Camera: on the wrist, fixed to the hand. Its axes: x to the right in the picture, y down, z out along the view.
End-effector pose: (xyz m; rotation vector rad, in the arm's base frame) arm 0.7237 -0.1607 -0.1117 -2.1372 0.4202 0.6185
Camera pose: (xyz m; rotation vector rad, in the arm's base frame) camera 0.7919 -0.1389 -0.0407 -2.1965 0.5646 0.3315
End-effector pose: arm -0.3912 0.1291 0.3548 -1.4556 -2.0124 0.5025
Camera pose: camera -0.4353 0.1107 0.4437 -1.4221 -1.7945 0.3222
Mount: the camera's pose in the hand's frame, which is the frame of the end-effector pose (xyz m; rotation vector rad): 0.0142 -0.0923 -0.0382 0.0294 0.2596 -0.0017
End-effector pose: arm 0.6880 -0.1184 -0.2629 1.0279 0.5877 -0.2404
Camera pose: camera 0.6446 -0.1313 -0.3531 1.0954 0.8216 -0.1176
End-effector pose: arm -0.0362 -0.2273 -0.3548 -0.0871 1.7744 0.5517
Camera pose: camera -0.0429 -0.3213 -0.3909 -0.1452 2.0340 0.5313
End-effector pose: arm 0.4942 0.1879 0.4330 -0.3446 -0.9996 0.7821
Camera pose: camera 0.5704 0.1382 0.4766 -0.4087 -0.7441 0.7290
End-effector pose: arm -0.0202 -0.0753 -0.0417 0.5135 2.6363 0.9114
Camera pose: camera -0.0693 -0.1572 -0.0742 0.4248 2.8845 1.0006
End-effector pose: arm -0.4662 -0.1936 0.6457 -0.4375 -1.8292 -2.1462
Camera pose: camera -0.5183 -0.2174 0.5627 -0.1419 -1.7133 -2.0635
